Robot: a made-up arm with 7 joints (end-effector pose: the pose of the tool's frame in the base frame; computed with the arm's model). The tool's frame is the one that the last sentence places.
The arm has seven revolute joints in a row. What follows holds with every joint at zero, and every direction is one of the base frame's.
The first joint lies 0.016 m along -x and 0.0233 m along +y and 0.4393 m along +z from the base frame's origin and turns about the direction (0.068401, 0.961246, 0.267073).
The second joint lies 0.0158 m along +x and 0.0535 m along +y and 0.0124 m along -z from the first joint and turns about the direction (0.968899, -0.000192, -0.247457).
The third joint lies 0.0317 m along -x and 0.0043 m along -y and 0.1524 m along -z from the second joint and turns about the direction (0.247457, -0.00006, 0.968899).
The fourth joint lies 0.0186 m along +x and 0.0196 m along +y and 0.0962 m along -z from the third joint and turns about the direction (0.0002, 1, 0.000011).
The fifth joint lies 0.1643 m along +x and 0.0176 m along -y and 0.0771 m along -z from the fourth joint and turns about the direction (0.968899, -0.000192, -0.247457).
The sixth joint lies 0.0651 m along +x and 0.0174 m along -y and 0.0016 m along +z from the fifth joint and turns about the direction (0.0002, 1, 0.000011).
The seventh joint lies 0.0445 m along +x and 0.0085 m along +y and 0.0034 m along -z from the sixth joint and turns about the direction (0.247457, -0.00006, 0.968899).
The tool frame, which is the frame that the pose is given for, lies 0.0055 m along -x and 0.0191 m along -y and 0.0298 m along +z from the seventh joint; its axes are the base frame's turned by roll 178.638, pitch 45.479 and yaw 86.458 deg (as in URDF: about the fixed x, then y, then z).
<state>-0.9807 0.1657 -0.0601 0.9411 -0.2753 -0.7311 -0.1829</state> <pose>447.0 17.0 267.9 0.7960 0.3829 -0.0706 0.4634</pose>
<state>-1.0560 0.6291 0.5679 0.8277 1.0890 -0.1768 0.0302</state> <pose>475.1 272.9 366.6 -0.6122 -0.7427 -0.2648 0.0588</pose>
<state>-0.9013 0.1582 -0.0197 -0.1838 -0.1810 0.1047 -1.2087</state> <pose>365.1 10.8 479.2 0.9778 -0.1145 -0.0505 0.1679</pose>
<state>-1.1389 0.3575 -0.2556 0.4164 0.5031 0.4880 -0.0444</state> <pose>484.7 -41.4 403.7 0.7781 0.6149 0.1285 0.0031</pose>
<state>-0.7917 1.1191 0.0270 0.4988 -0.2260 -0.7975 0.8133</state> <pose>393.7 281.7 465.0 0.4908 0.5124 0.4833 0.5128</pose>
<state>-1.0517 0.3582 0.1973 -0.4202 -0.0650 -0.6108 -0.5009</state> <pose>279.9 63.7 555.2 0.7455 -0.0099 0.5134 0.4248</pose>
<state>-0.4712 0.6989 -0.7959 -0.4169 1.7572 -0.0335 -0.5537</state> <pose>246.9 -29.9 165.5 -0.6959 -0.0691 -0.5460 0.4615</pose>
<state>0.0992 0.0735 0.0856 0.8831 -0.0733 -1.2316 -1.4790</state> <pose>47.5 131.4 -14.3 0.9232 0.0538 -0.3605 0.1215</pose>
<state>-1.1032 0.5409 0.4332 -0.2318 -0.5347 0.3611 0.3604</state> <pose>318.4 167.3 630.1 0.5673 0.4669 0.0717 0.6745</pose>
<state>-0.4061 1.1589 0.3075 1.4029 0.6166 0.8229 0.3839</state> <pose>158.5 547.1 208.3 0.0810 -0.8400 0.0050 0.5365</pose>
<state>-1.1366 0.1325 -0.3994 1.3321 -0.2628 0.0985 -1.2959</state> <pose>465.5 -12.3 212.2 -0.7915 -0.0466 0.6071 0.0523</pose>
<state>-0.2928 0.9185 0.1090 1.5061 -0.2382 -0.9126 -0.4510</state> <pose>136.2 437.1 146.5 -0.6837 -0.7166 0.1334 0.0355</pose>
